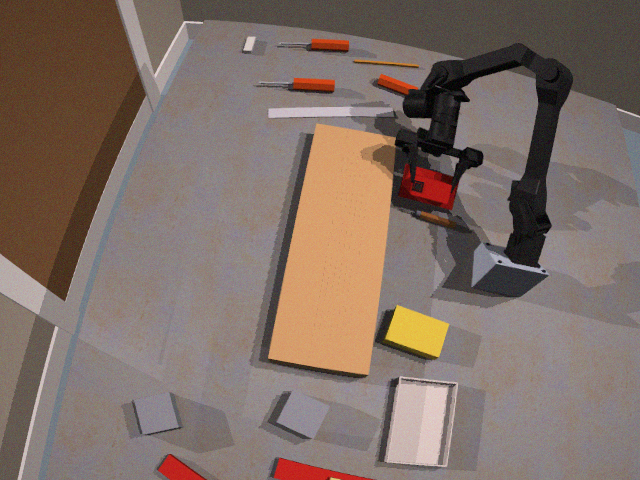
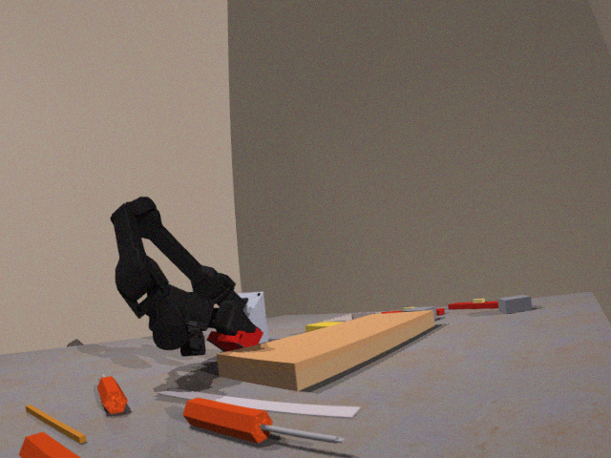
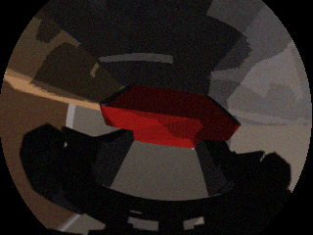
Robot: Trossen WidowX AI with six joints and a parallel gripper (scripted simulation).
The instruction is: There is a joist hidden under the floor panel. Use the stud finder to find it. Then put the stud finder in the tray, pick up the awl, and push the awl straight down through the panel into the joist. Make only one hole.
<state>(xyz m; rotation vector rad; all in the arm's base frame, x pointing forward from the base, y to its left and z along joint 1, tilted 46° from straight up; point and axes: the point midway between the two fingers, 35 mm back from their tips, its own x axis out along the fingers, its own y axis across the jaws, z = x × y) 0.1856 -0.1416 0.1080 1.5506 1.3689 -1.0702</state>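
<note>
My gripper tip is now 1 cm short of the red stud finder and 1 cm above it. From my gripper tip the other things lie so: white strip 23 cm ahead, 21 cm to the right, 6 cm below; then brown-handled awl 6 cm below, 4 cm to the left; then yellow block 29 cm to the left, 5 cm below.
</note>
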